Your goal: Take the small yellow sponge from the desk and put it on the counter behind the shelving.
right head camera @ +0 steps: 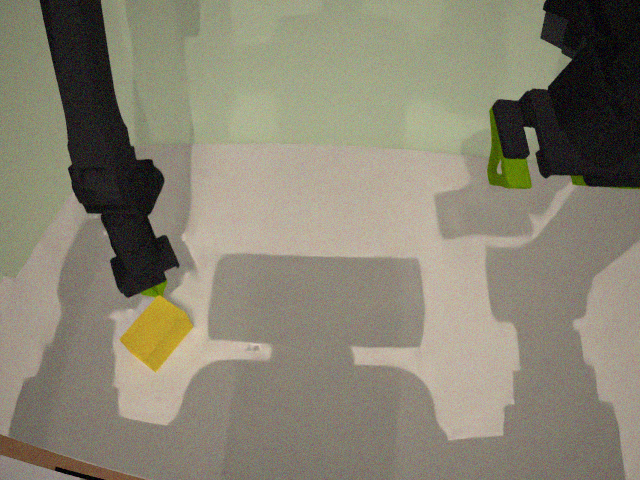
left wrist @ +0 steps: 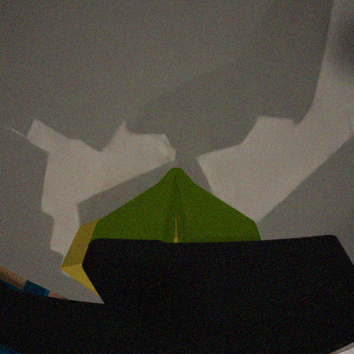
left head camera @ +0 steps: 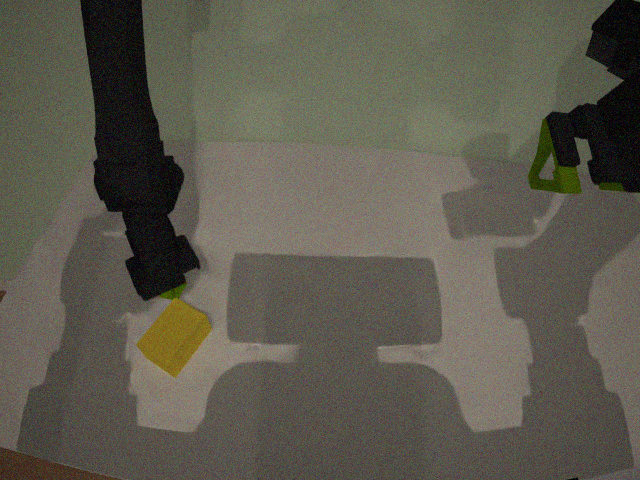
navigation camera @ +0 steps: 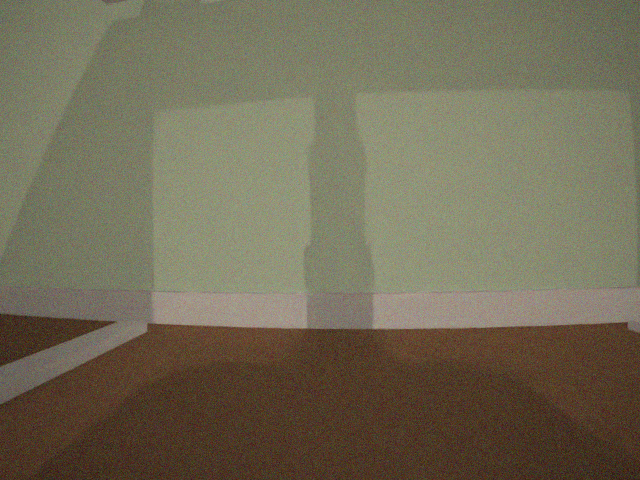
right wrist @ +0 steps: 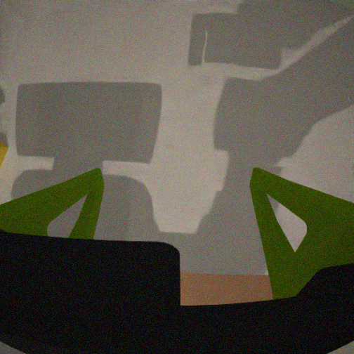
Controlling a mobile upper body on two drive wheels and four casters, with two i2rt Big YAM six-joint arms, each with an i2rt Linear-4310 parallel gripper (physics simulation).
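Frame: origin at the left arm's base, x right, y ahead, z up, level; centimetres.
Seen in the pictures: left gripper, fingertip midpoint: (right head camera: 160,297) (left head camera: 175,299); right gripper, fingertip midpoint: (right head camera: 533,177) (left head camera: 566,182).
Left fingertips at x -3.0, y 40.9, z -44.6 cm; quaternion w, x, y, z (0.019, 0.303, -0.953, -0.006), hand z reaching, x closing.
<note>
A point is followed by its place in that frame.
The small yellow sponge (left head camera: 174,336) @(x -0.5, y 32.5, z -41.5 cm) lies on the white desk (left head camera: 330,207) @(x 22.7, y 64.6, z -46.0 cm) at the left, tilted like a diamond. It also shows in the right head view (right head camera: 155,332) @(x -0.3, y 32.5, z -41.5 cm). My left gripper (left head camera: 172,292) @(x -3.0, y 40.9, z -44.6 cm) is shut with its tips pressed together at the sponge's far corner, and nothing is between the fingers. In the left wrist view the closed green fingers (left wrist: 176,172) form one peak, and a bit of the sponge (left wrist: 78,253) shows under them at the lower left. My right gripper (left head camera: 581,178) @(x 44.9, y 35.4, z -13.1 cm) is open and empty above the desk's right side; its spread fingers show in the right wrist view (right wrist: 176,172).
A pale green wall (left head camera: 335,71) @(x 23.3, y 89.8, z -27.6 cm) rises behind the desk. The desk's front edge and brown floor (left head camera: 30,465) @(x -92.8, y 14.7, z -141.0 cm) show at the lower left. The navigation view shows the green wall, a white baseboard (navigation camera: 361,310) @(x 32.1, y 88.0, z -136.3 cm), brown floor and a low white ledge (navigation camera: 62,350) at the left.
</note>
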